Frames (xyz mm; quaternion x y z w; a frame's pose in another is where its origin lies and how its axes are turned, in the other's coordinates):
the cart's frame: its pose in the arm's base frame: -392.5 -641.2 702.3 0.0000 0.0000 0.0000 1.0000
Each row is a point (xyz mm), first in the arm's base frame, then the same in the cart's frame.
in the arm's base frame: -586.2 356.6 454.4
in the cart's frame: -193.7 997.8 -247.9
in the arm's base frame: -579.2 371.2 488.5
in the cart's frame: -186.7 1012.4 -213.8
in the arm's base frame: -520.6 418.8 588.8
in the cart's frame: -128.1 1060.0 -113.5
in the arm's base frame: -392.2 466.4 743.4
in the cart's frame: 0.3 1107.6 41.1
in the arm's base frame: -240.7 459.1 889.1
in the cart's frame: 151.8 1100.3 186.8
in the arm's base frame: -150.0 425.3 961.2
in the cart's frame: 242.5 1066.5 258.9
